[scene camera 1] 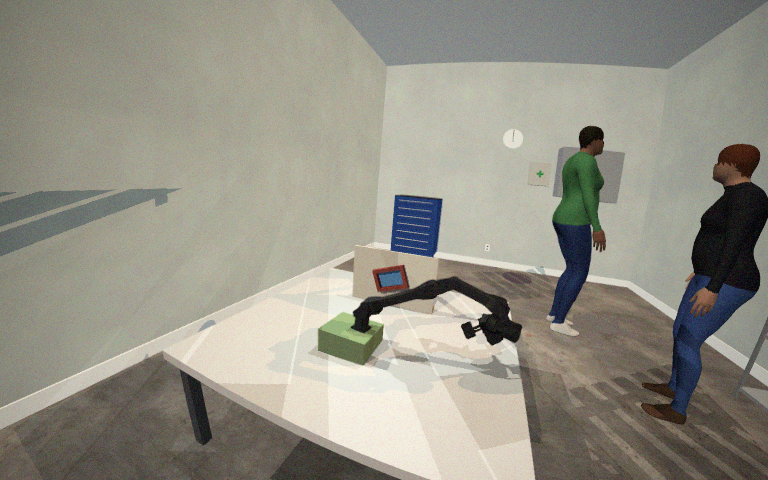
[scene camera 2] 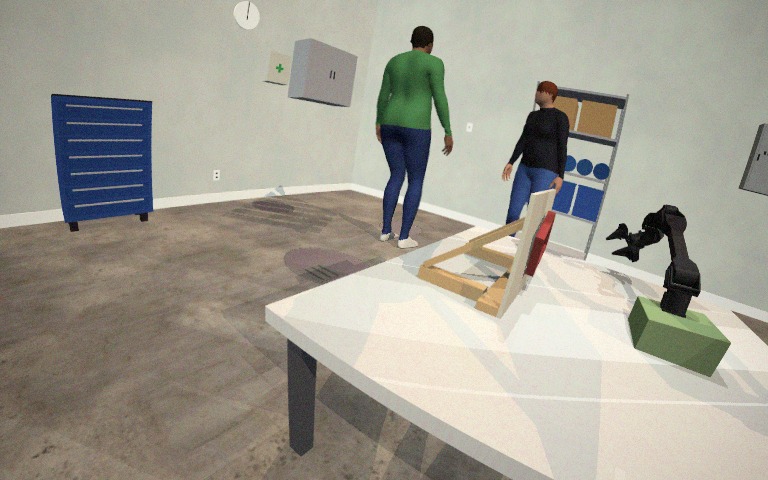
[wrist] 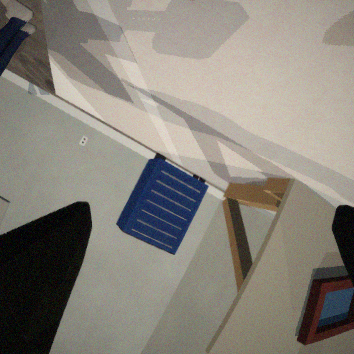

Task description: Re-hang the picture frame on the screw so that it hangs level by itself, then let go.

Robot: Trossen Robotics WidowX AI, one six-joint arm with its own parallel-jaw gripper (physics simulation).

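Pixels of known places: gripper, fingertip midpoint: (scene camera 2: 608, 246) (wrist: 218, 217); arm's base, origin of the base link: (scene camera 1: 361, 327) (scene camera 2: 672, 311).
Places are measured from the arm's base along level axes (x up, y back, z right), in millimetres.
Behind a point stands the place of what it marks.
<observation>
The red picture frame (scene camera 1: 389, 269) @(y -408, x 132, z -88 mm) (scene camera 2: 539, 244) @(y -405, x 90, z -183 mm) (wrist: 314, 312) @(y -422, x 98, z 1 mm) with a blue picture is against the front of the upright pale board (scene camera 1: 362, 260) @(y -417, x 144, z -267 mm) (scene camera 2: 521, 260) @(y -417, x 58, z -275 mm) (wrist: 270, 300) @(y -464, x 106, z 91 mm). It is tilted in scene camera 1, its right side higher than its left relative to the board's top edge. The screw does not show. My black gripper (scene camera 1: 480, 332) @(y -244, x 44, z 437 mm) (scene camera 2: 612, 244) @(y -244, x 44, z 437 mm) (wrist: 218, 217) @(y -244, x 44, z 437 mm) is open and empty, in front of the board and apart from the frame. In the wrist view its right finger covers part of the frame.
Wooden struts (scene camera 2: 453, 283) @(y -574, x -65, z -299 mm) (wrist: 237, 245) @(y -597, x 43, z 95 mm) brace the board from behind on the white table (scene camera 1: 254, 339) @(y 237, x -90, z -382 mm) (scene camera 2: 396, 362) @(y -471, x -90, z -648 mm). The arm stands on a green block (scene camera 1: 345, 339) @(y 111, x 2, z 1 mm) (scene camera 2: 673, 339) @(y 3, x -30, z -138 mm). Two people (scene camera 1: 580, 186) (scene camera 1: 724, 237) stand beyond the table, as does a blue drawer cabinet (scene camera 1: 416, 225) (scene camera 2: 104, 161) (wrist: 165, 207).
</observation>
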